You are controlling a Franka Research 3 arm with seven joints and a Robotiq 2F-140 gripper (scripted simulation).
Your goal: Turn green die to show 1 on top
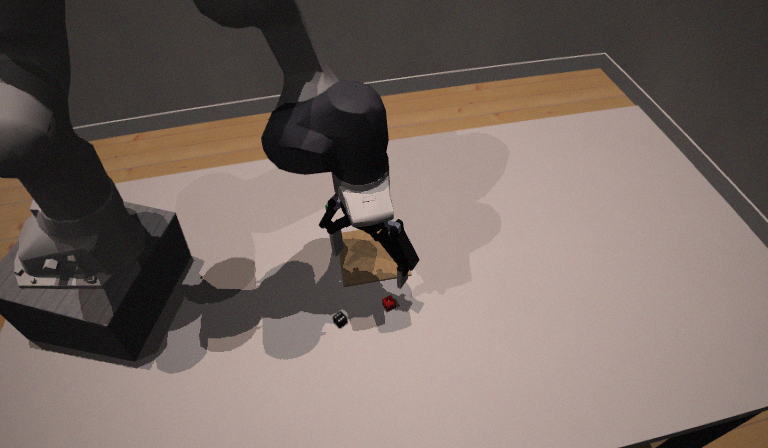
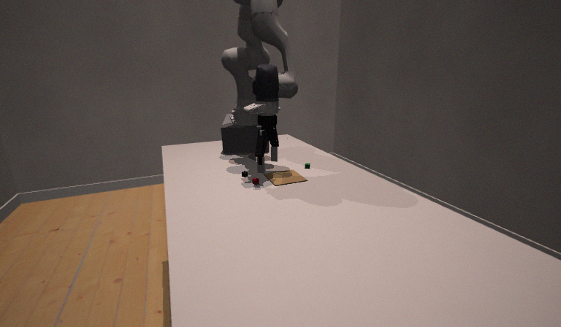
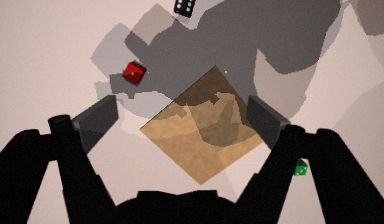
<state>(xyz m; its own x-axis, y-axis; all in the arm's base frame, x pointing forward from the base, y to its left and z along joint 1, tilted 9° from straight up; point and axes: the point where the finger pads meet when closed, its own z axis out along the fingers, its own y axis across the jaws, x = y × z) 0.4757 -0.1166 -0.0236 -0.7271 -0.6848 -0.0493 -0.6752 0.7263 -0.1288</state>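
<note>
My hand is 220 mm to the right of the green die, 50 mm above it and 40 mm past it. Round my hand: tan mat: 70 mm to the left, 60 mm below, 20 mm ahead; black die: 80 mm behind, 70 mm to the right, 50 mm below; red die: 60 mm to the right, 50 mm below, 20 mm ahead.
</note>
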